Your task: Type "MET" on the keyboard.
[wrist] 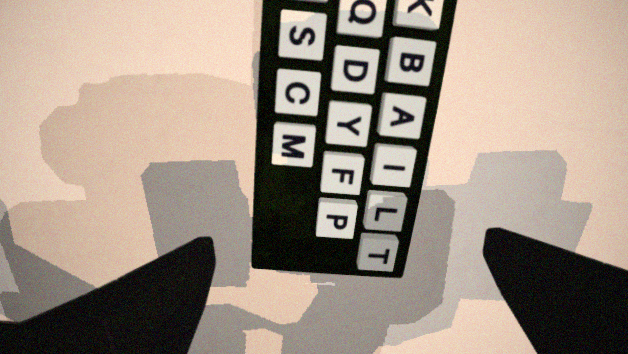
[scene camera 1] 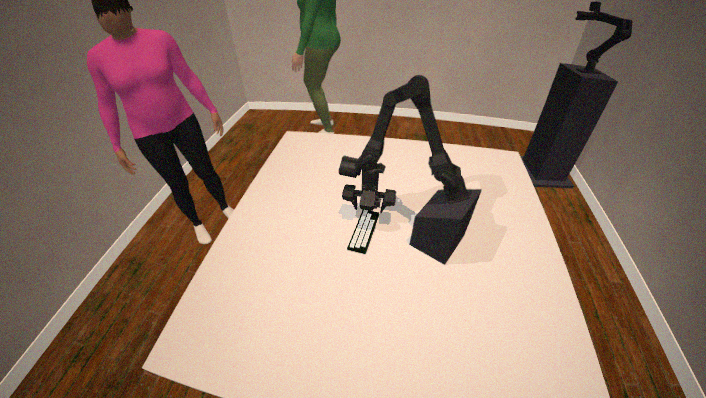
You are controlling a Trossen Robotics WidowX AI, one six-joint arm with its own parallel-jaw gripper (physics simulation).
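Seen in the pictures: gripper, fingertip midpoint: (wrist: 350,246) (scene camera 1: 368,211); arm's base, origin of the base link: (scene camera 1: 458,196).
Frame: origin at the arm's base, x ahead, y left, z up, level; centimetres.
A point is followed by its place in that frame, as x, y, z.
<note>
A black keyboard (scene camera 1: 363,232) {30.3, 0.4, -17.9} (wrist: 285,215) {26.4, -8.1, -18.5} with white letter keys lies flat on the pale surface. In the wrist view its letters appear turned sideways. The M key (wrist: 294,145) {27.3, -5.2, -18.0} ends the left row, and the T key (wrist: 378,253) {29.8, -10.1, -18.0} ends the right row near the keyboard's lower edge. The E key does not show in the wrist view; a key at the top left is cut off. My gripper (scene camera 1: 370,207) {28.6, -8.2, -15.7} (wrist: 350,246) {28.6, -8.2, -15.7} is open and empty, above the keyboard's far end in the scene view. In the wrist view its fingertips stand on either side of this end.
The pale table top (scene camera 1: 350,320) {33.2, 32.9, -19.7} carries the arm's dark base block (scene camera 1: 442,225) {6.4, 9.8, -2.8}. A person in pink (scene camera 1: 145,75) stands at the left, and a person in green (scene camera 1: 320,30) stands behind. A dark pedestal (scene camera 1: 570,120) with another arm (scene camera 1: 620,30) stands at the back right.
</note>
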